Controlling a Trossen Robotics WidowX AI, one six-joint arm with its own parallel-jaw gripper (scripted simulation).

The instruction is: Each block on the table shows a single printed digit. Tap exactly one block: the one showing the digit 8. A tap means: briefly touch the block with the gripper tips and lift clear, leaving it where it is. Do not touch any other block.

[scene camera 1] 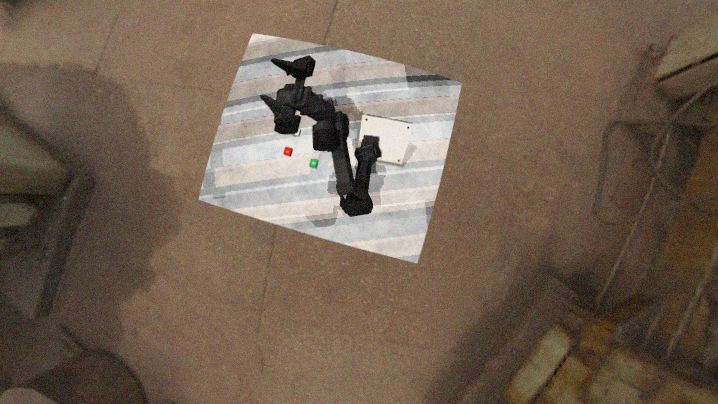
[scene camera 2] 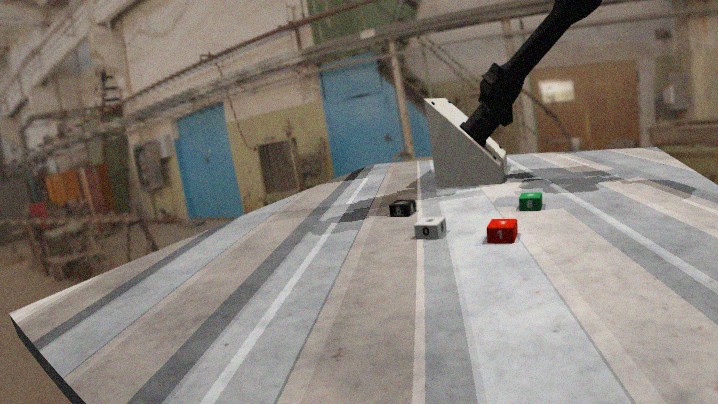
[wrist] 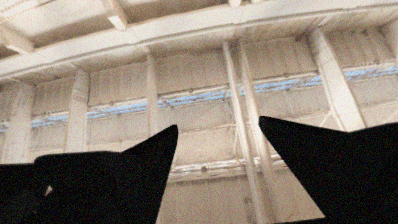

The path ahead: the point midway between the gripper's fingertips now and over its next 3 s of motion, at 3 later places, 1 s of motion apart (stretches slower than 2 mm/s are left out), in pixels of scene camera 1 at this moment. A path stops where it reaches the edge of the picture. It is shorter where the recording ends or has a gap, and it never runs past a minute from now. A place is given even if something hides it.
My gripper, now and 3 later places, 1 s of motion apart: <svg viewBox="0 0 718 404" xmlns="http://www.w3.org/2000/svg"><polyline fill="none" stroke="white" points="266,76 295,66 318,111 308,157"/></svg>
